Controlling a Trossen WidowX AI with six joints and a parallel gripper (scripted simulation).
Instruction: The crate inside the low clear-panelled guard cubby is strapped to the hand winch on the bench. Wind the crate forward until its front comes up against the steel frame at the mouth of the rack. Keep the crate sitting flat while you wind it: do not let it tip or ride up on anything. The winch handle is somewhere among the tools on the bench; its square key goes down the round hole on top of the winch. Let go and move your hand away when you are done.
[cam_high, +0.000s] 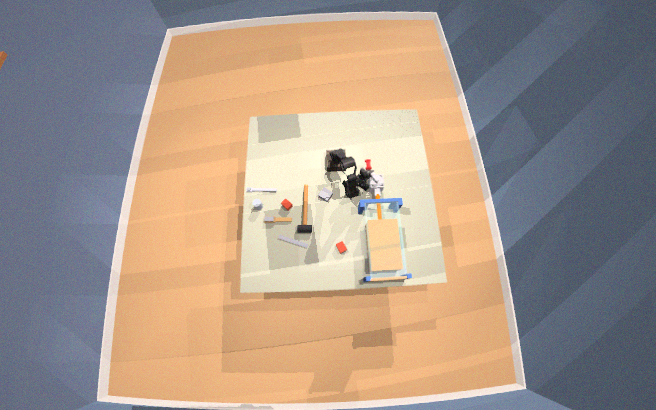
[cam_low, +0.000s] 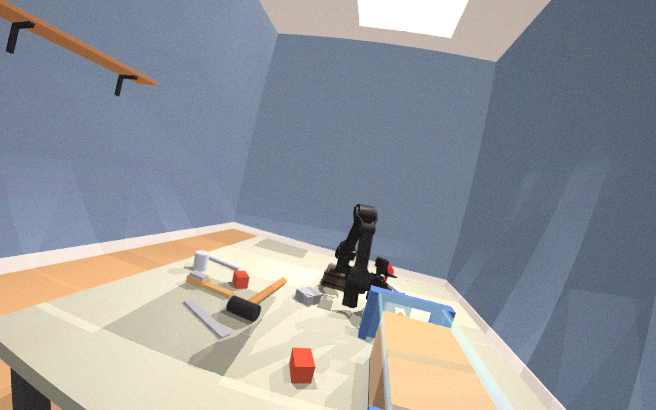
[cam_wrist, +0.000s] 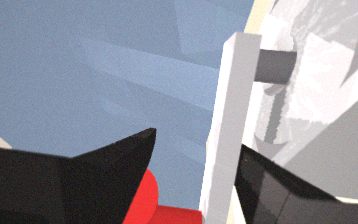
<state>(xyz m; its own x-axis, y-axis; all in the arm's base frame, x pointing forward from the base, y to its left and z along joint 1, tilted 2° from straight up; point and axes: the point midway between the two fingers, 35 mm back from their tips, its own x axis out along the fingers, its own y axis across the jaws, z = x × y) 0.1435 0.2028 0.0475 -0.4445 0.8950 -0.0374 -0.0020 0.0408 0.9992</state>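
The crank arm is 10 mm to the right of my gripper tip, 10 mm below it and 10 mm behind it. Also, from my gripper tip: blue steel frame (210 mm ahead, 30 mm to the left, 20 mm below); white hand winch (90 mm below, 30 mm ahead, 10 mm to the left); red knob (40 mm to the right, 40 mm behind, 20 mm above).
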